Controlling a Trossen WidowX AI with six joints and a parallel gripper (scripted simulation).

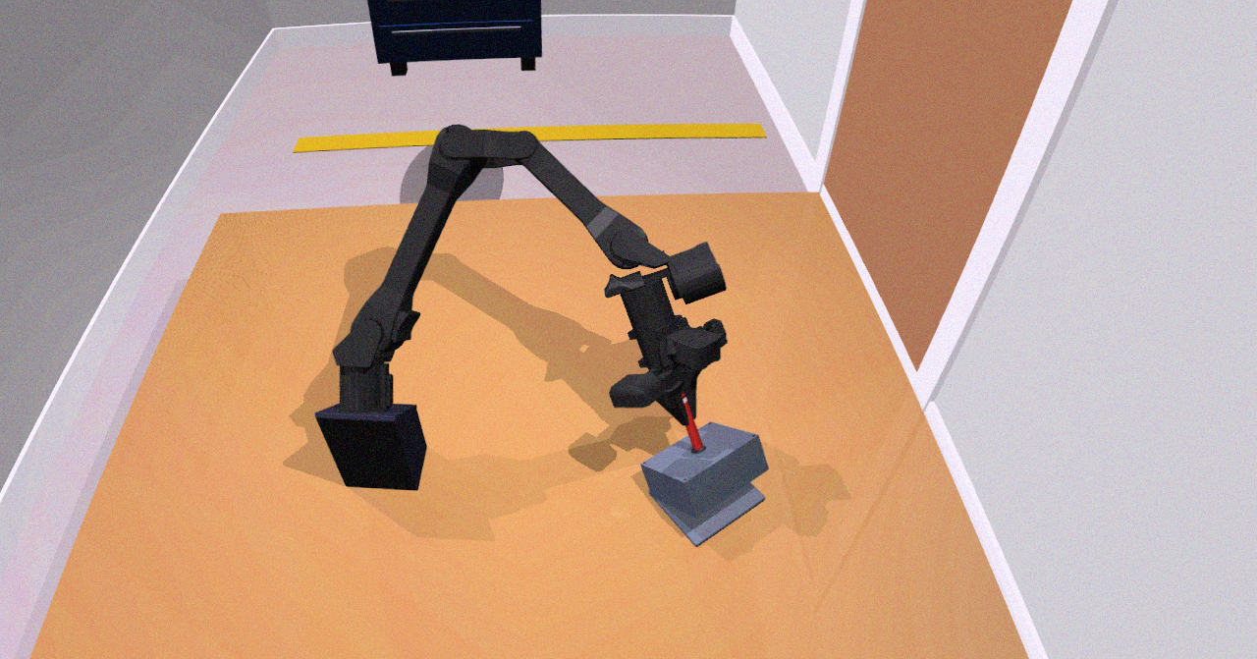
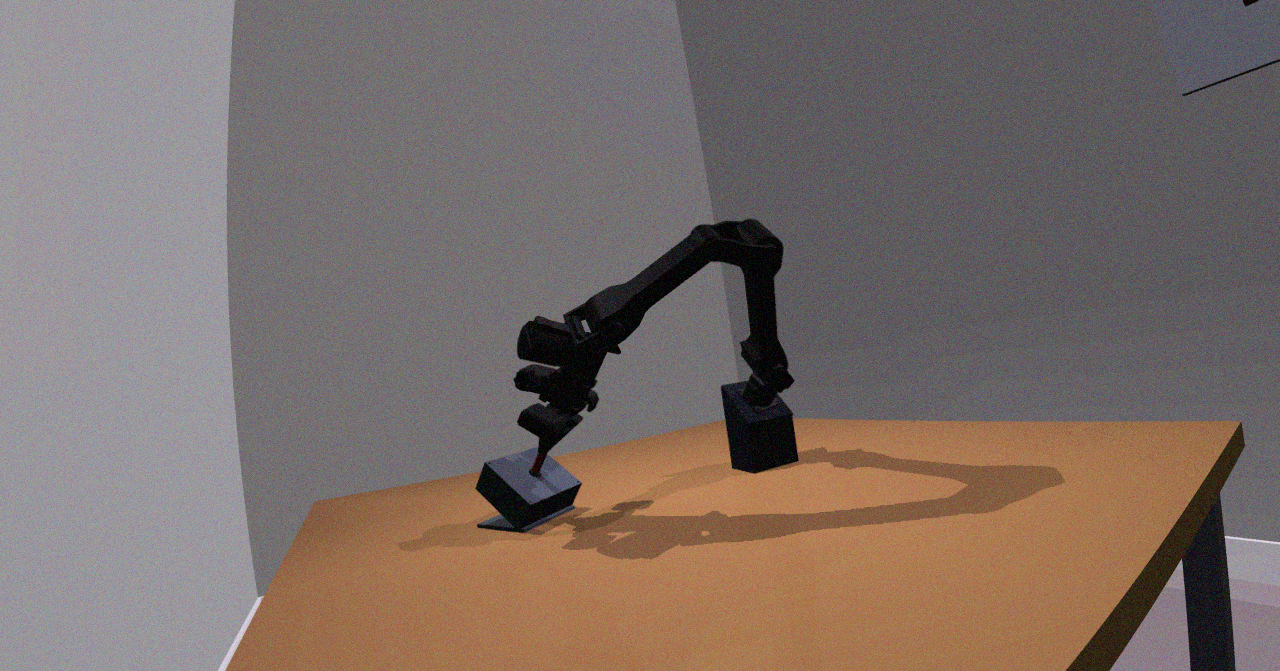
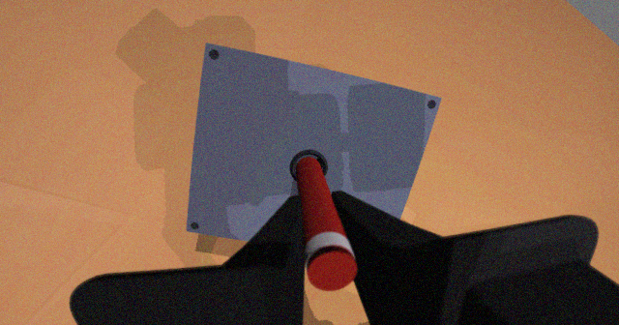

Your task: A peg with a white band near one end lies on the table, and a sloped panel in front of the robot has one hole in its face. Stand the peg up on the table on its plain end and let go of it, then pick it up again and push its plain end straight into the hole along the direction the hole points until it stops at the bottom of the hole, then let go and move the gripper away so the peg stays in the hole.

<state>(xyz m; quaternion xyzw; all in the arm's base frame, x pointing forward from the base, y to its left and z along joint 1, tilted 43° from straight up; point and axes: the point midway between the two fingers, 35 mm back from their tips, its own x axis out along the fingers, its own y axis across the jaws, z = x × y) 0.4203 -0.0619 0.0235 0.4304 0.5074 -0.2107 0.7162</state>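
Now: gripper tip 20 mm short of the sloped grey panel, 40 mm to the left of it and 60 mm above it. The rest, counted from my gripper tip: red peg: 10 mm behind, 10 mm to the left, 10 mm above.
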